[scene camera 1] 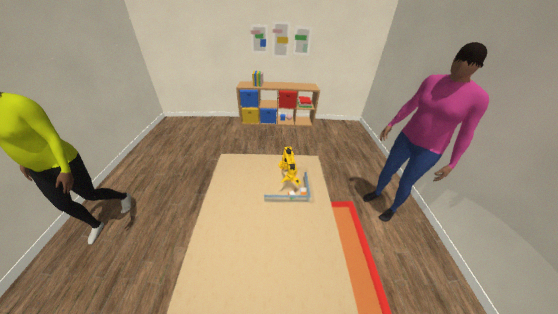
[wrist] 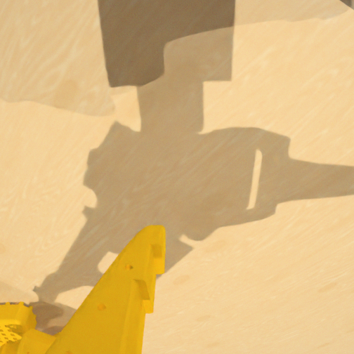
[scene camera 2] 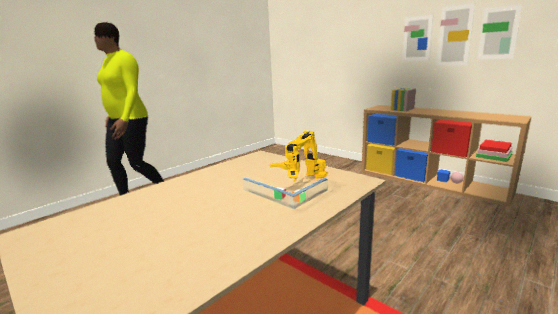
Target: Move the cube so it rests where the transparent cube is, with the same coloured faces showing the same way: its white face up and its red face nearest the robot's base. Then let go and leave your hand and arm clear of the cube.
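Where they show: hand at its tool point: (scene camera 1: 290, 181) (scene camera 2: 293, 181); arm's base at its link origin: (scene camera 1: 284, 167) (scene camera 2: 314, 175).
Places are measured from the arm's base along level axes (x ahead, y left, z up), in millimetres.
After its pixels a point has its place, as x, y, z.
Observation:
Two small cubes stand inside the corner of the low wall. The left cube (scene camera 1: 291, 194) (scene camera 2: 278, 194) has white up, green in front and red to its right. The right cube (scene camera 1: 303, 190) (scene camera 2: 300, 197) has white up, an orange front and a paler green side. It seems to be the transparent one, but this is too small to be sure. My gripper (scene camera 1: 291, 183) {203, 35, 46} (scene camera 2: 282, 172) is fully open and empty, above the table on the base side of the cubes, apart from them. In the wrist view one notched jaw (wrist: 122, 295) shows over the table; no cube shows there.
A low clear L-shaped wall (scene camera 1: 280, 197) {353, -47, 56} (scene camera 2: 260, 185) {352, -34, 56} with a blue top edge runs in front and to the right of the cubes. The arm's base is at the table's (scene camera 1: 250, 240) {627, -226, 0} (scene camera 2: 150, 220) {782, -226, 0} back end. Two people stand beside the table, and a shelf unit (scene camera 2: 521, 160) is behind.

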